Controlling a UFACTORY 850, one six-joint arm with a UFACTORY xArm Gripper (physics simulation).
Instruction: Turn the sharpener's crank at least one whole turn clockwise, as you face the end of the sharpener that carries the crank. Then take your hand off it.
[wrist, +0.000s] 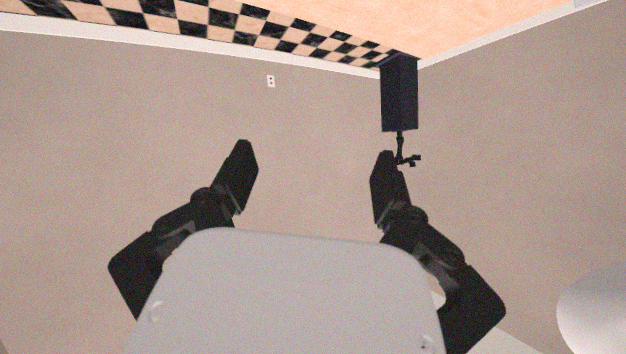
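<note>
My gripper (313, 159) is open, with its two black fingertips wide apart and a plain wall surface visible between them. The pencil sharpener and its crank cannot be made out in the wrist view. I cannot tell where the gripper is relative to them.
A dark box-like post (399, 95) stands in the room's corner, with a thin black fixture (400, 142) at its end, partly behind the right finger. A wall outlet (271, 81) and a black-and-cream checkered strip (222, 32) show. A smooth white rounded body (597, 312) is at lower right.
</note>
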